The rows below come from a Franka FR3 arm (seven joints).
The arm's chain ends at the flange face. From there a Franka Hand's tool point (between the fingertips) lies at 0.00 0.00 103.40 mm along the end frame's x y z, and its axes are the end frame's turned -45 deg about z.
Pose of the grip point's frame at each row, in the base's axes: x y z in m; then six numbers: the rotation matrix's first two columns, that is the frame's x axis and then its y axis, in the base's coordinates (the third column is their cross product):
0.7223, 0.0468, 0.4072, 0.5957, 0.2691, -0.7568, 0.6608, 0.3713, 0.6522
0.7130, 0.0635, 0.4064, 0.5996, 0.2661, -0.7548, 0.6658, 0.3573, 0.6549
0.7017, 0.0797, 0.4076, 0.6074, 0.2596, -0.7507, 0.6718, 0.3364, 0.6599
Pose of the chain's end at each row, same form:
0.6751, 0.1387, 0.4027, 0.8885, 0.4528, -0.0740, 0.0460, 0.0723, 0.9963
0.6671, 0.1561, 0.4026, 0.8948, 0.4408, -0.0706, 0.0468, 0.0645, 0.9968
0.6579, 0.1733, 0.4045, 0.9045, 0.4214, -0.0642, 0.0455, 0.0543, 0.9974

